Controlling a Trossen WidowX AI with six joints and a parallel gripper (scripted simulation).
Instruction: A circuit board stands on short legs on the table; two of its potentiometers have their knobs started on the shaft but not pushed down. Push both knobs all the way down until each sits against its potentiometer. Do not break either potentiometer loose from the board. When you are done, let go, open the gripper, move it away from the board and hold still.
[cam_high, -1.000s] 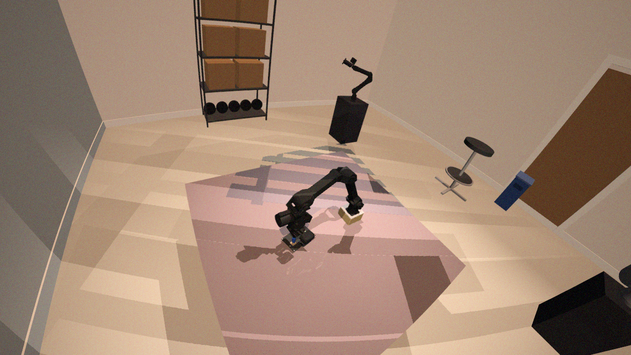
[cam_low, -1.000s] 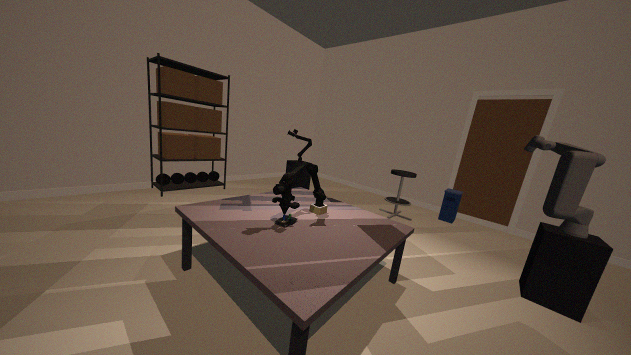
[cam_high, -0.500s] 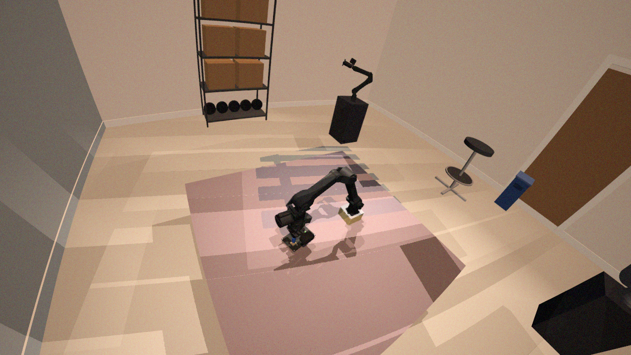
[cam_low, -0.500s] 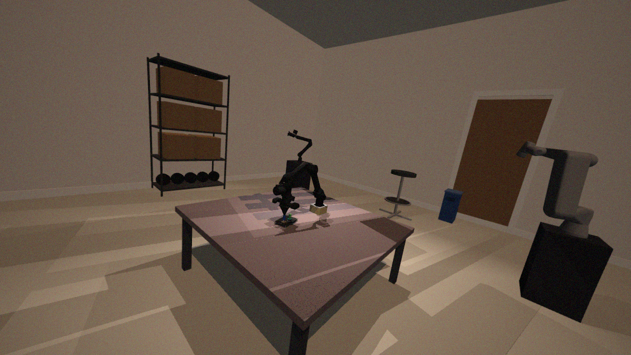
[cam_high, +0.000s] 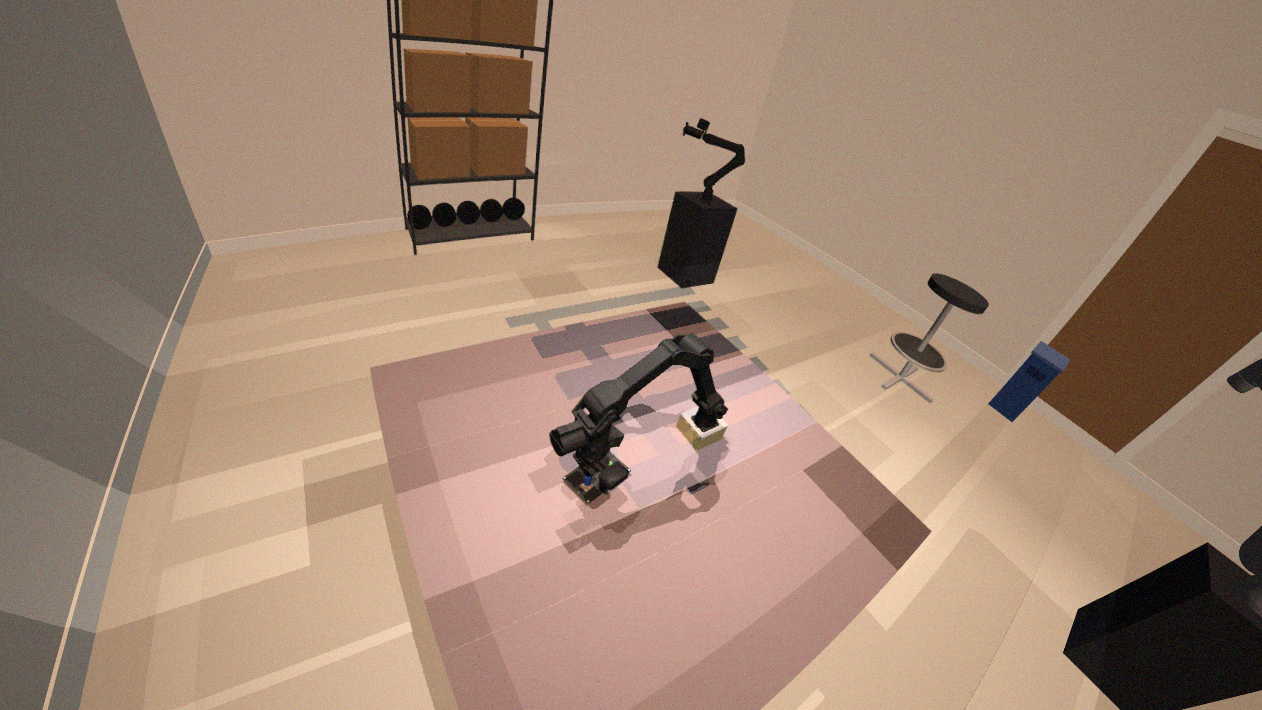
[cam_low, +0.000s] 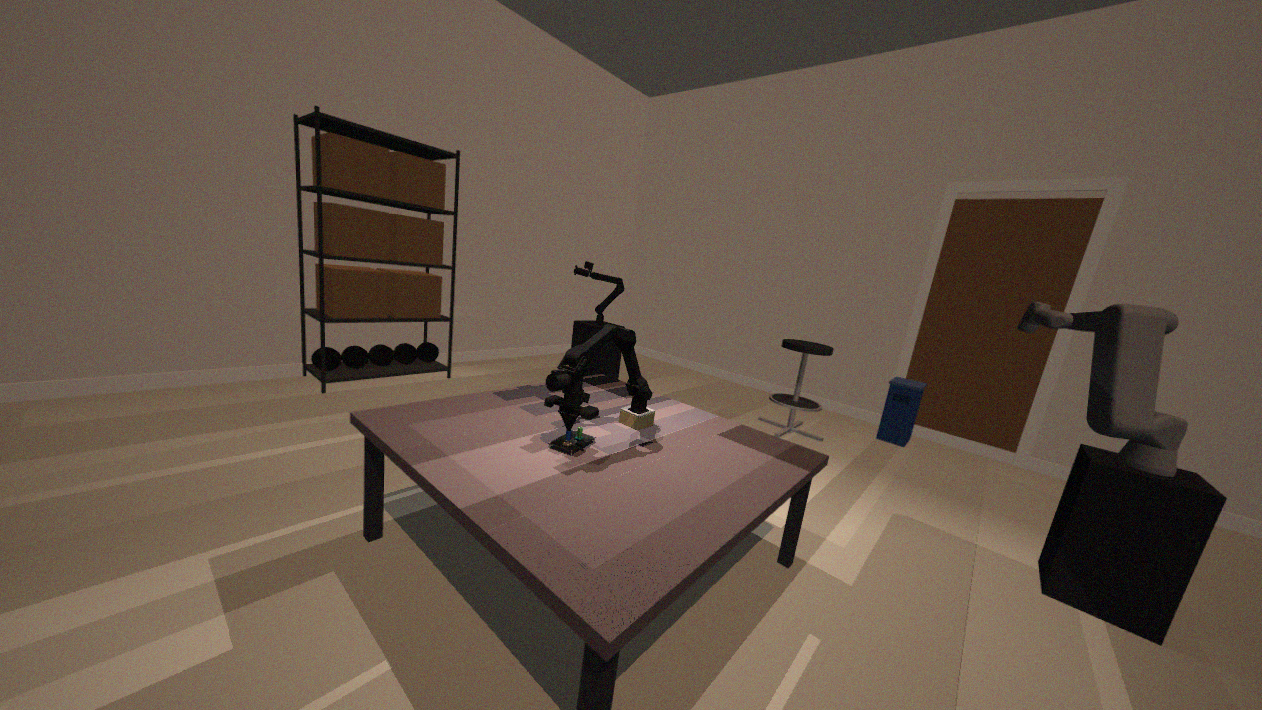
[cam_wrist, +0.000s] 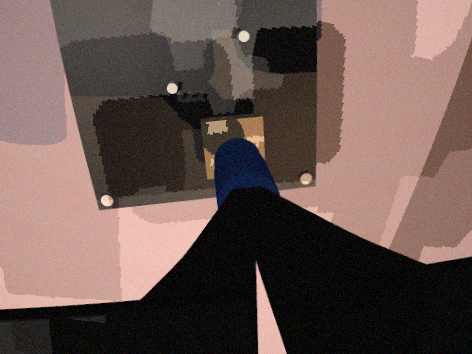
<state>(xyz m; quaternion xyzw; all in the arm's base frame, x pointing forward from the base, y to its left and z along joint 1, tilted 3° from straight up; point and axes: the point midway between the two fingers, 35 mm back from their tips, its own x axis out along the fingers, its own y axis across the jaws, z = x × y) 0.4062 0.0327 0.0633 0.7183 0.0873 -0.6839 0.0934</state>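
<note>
My gripper tip is now 10 mm above the blue knob. Round my gripper tip: green knob (70 mm behind, 20 mm to the right, 20 mm below).
</note>
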